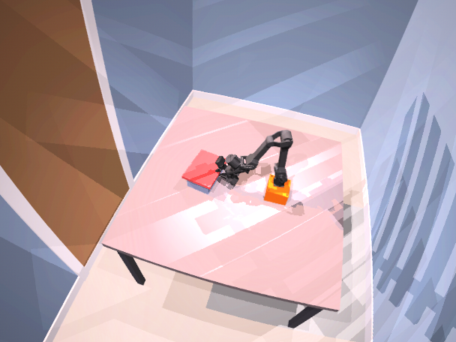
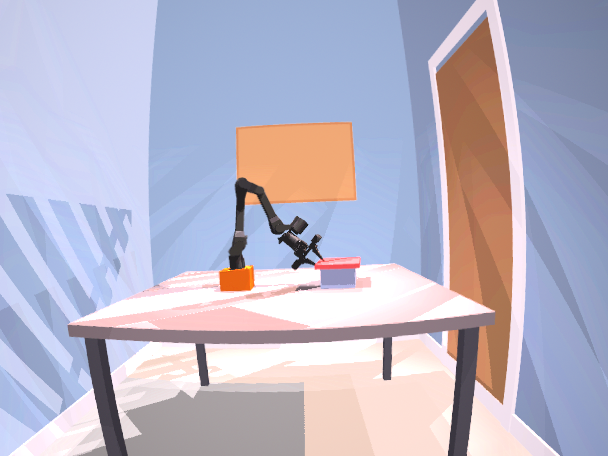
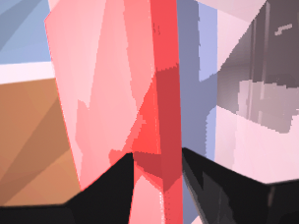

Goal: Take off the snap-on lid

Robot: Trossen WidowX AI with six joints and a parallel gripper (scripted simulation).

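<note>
The lid lies 7 cm ahead of my gripper tip, 2 cm to the right of it and 1 cm above it. From my gripper tip the other things lie so: storage box 7 cm ahead, 4 cm below, 2 cm to the right.
</note>
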